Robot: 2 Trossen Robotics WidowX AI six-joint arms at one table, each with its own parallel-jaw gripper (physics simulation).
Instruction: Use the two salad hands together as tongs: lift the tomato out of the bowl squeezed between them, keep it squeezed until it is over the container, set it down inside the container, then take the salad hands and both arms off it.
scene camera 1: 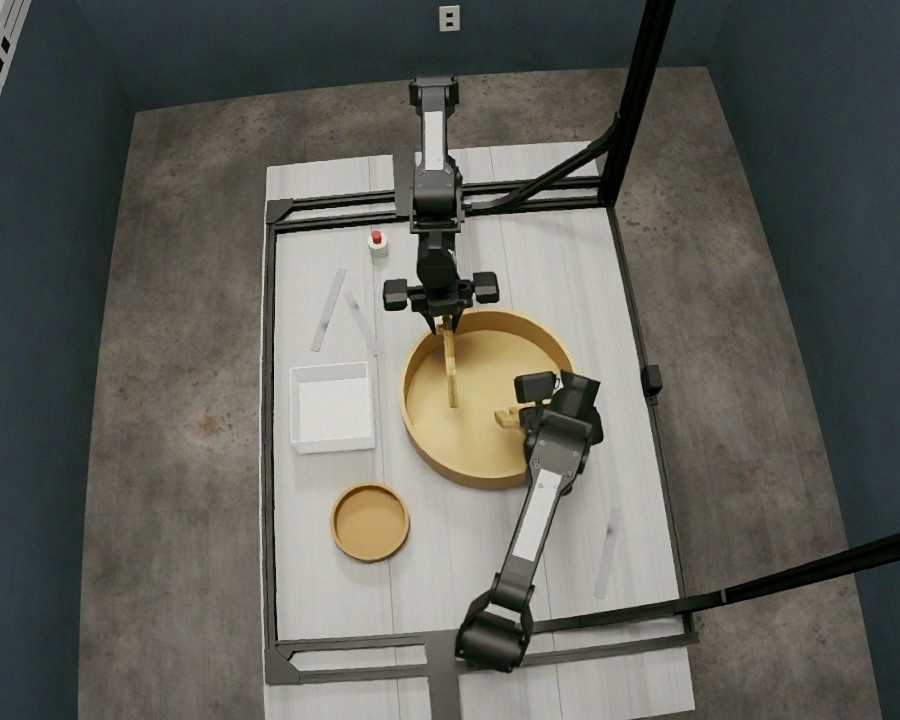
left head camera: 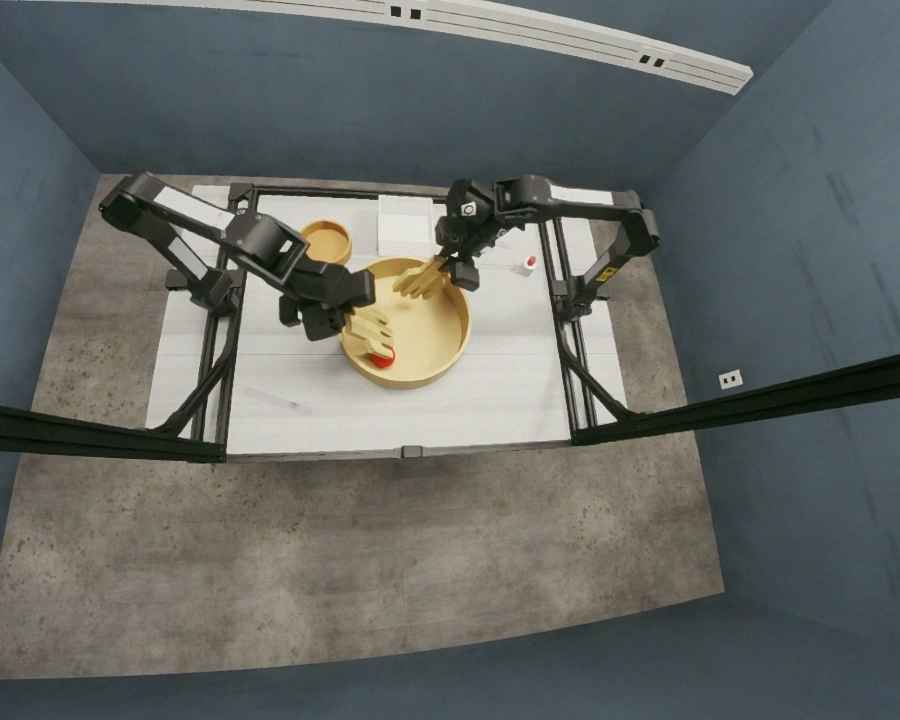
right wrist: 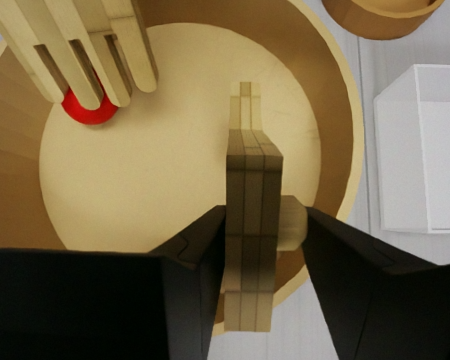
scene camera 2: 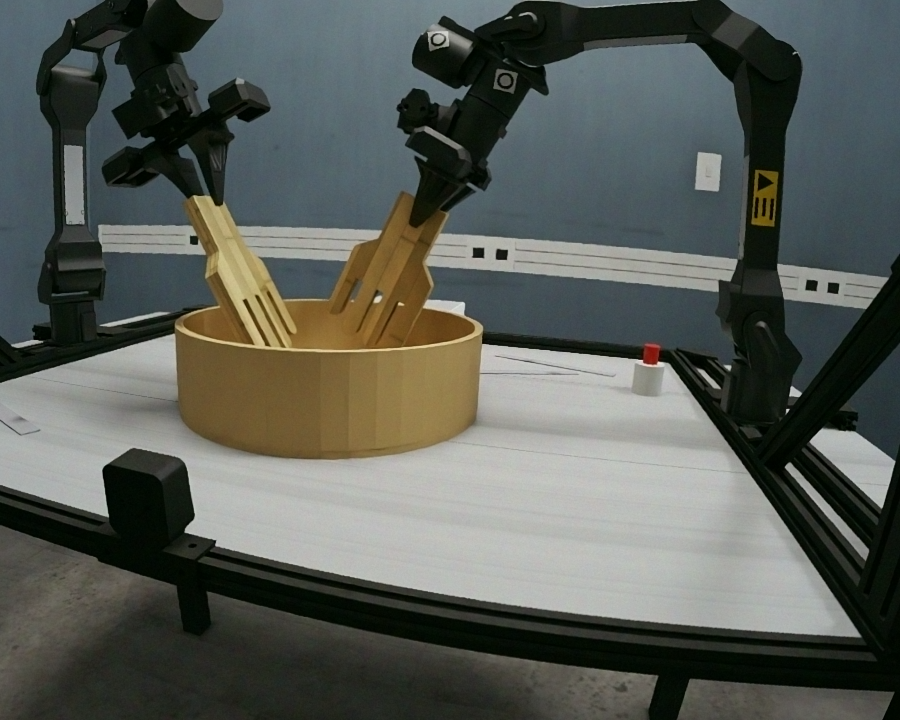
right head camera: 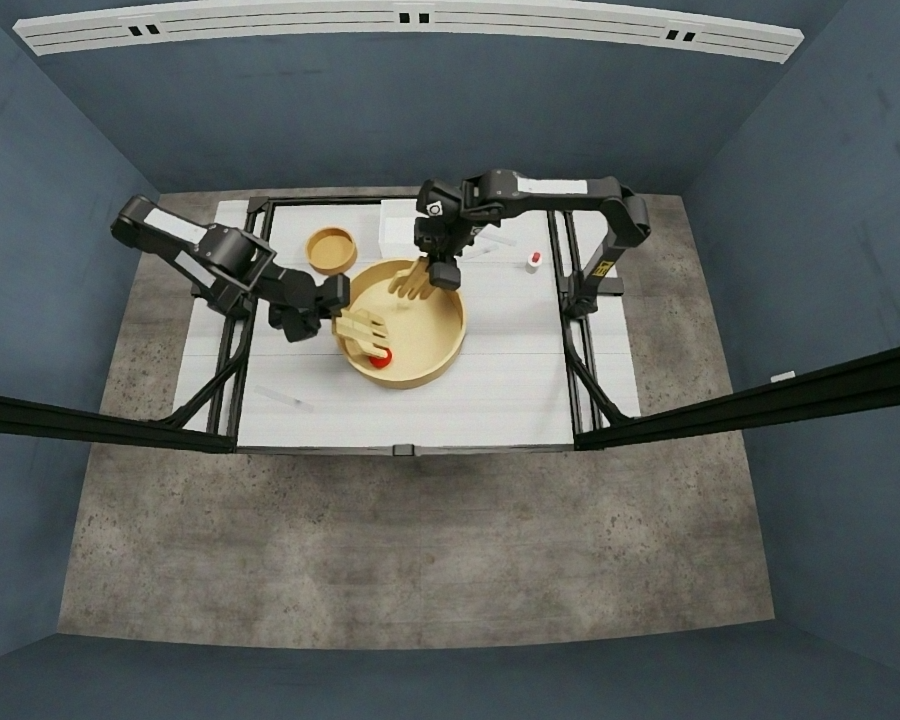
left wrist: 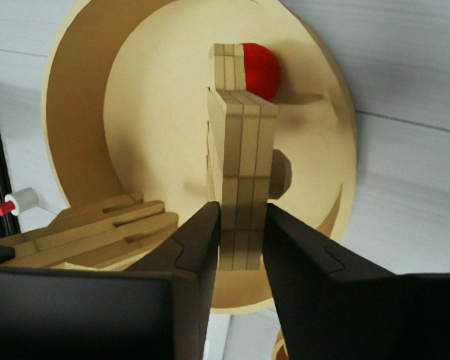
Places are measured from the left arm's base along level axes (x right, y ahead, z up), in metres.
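Pixels of known places: left gripper, fingertip midpoint: (left head camera: 350, 314) (scene camera 2: 212, 209) (right head camera: 337, 316) (left wrist: 239, 213); right gripper, fingertip midpoint: (scene camera 1: 444, 332) (left head camera: 438, 265) (right wrist: 263, 216) (scene camera 2: 416, 226) (right head camera: 427, 265); left arm's base, link origin: (left head camera: 224, 305) (scene camera 2: 73, 341) (right head camera: 239, 309); right arm's base, link origin: (left head camera: 567, 310) (scene camera 2: 753, 417) (right head camera: 574, 308).
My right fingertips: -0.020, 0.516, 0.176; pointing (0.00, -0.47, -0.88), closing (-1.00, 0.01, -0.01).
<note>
Ahead of a thing's pixels: the offset from my right fingertips to its top centre, as dx, dy, dz.
The red tomato {+0.161, -0.121, -0.130} (left head camera: 382, 360) (right head camera: 381, 359) (left wrist: 262, 72) (right wrist: 90, 117) lies in the big wooden bowl {+0.075, -0.070, -0.102} (left head camera: 405, 383) (scene camera 2: 322, 405) near its wall. My left gripper (scene camera 2: 210, 201) (left wrist: 239, 213) is shut on one salad hand (left head camera: 367, 330) (scene camera 2: 240, 277), whose tips overlap the tomato in the head and right wrist views; contact is unclear. My right gripper (scene camera 2: 421, 217) (right wrist: 263, 216) is shut on the other salad hand {+0.000, -0.025, +0.040} (scene camera 1: 451, 367) (scene camera 2: 397, 255), which slants into the bowl apart from the tomato. In scene camera 2 the bowl wall hides the tomato. A white open box {-0.218, -0.062, -0.119} (scene camera 1: 334, 442) (right wrist: 400, 150) stands beside the bowl.
A small round wooden dish {-0.159, -0.278, -0.155} (left head camera: 326, 244) (scene camera 1: 370, 521) stands left of the white box in the head views. A white bottle with a red cap {-0.118, +0.295, -0.131} (left head camera: 528, 267) (scene camera 2: 647, 379) stands at the right. A black frame (scene camera 2: 450, 611) borders the table.
</note>
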